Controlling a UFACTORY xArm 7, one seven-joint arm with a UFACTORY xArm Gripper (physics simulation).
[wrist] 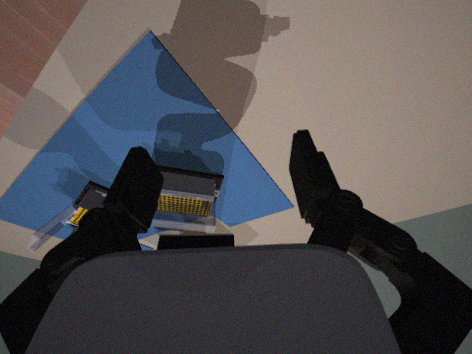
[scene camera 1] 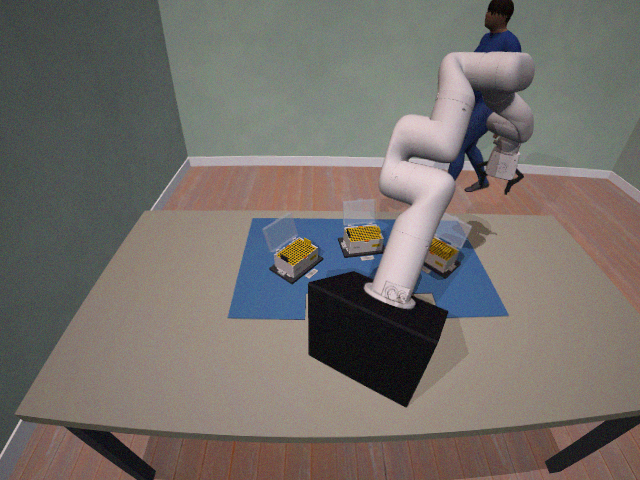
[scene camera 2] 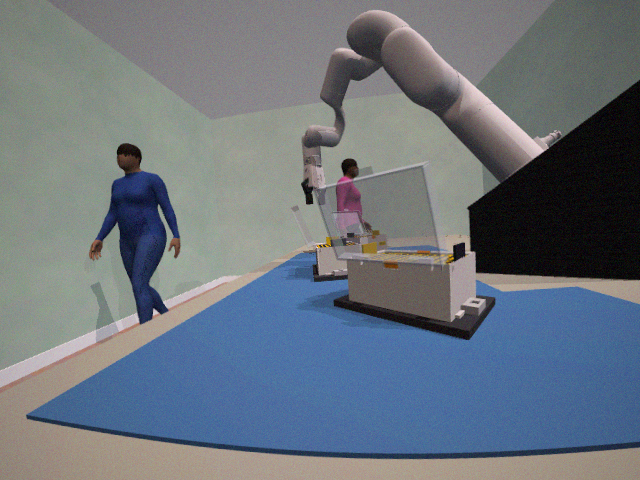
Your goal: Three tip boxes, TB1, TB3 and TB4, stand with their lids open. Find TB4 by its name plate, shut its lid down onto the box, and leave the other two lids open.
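Frame: origin at the arm's base, x down, y ahead, z right, level; metres.
Seen in the pictures: gripper, fingertip midpoint: [wrist: 220, 156] [scene camera 1: 493, 189] [scene camera 2: 316, 204]; arm's base, origin of the base link: [scene camera 1: 388, 297] [scene camera 2: 526, 172].
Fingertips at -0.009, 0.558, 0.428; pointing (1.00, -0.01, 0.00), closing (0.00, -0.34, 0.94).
Observation:
Offsets run from my fingertips to a thing's top centre, as dx, dy, dz. "*": to the spot under its first point. Level surfaces: height alone.
Three white tip boxes with yellow racks stand on black bases with clear lids open: a left box @(+0.127, -0.287, -0.685) [scene camera 1: 296, 264] [scene camera 2: 403, 289], a middle box @(+0.127, -0.166, -0.473) [scene camera 1: 363, 245] [scene camera 2: 330, 262] and a right box @(+0.118, -0.202, -0.217) [scene camera 1: 444, 258] partly behind the arm. In the wrist view, one box @(* +0.090, -0.149, -0.164) [wrist: 184, 205] shows below the fingers, partly behind the left finger, and another box @(+0.118, -0.155, -0.476) [wrist: 79, 216] shows farther left. The left box's lid @(* +0.096, -0.240, -0.753) [scene camera 1: 280, 233] [scene camera 2: 387, 211] leans back upright. Name plates are too small to read. My gripper [scene camera 1: 496, 179] [scene camera 2: 308, 198] [wrist: 220, 156] is open and empty, high above the far right side.
A blue mat @(dx +0.192) [scene camera 1: 268, 299] [scene camera 2: 310, 387] [wrist: 115, 100] lies under the boxes on the table @(dx +0.196) [scene camera 1: 206, 372]. The arm stands on a black pedestal [scene camera 1: 372, 335] [scene camera 2: 568, 222]. A person in blue [scene camera 1: 501, 42] [scene camera 2: 139, 206] and a person in pink [scene camera 2: 348, 196] are beyond the table.

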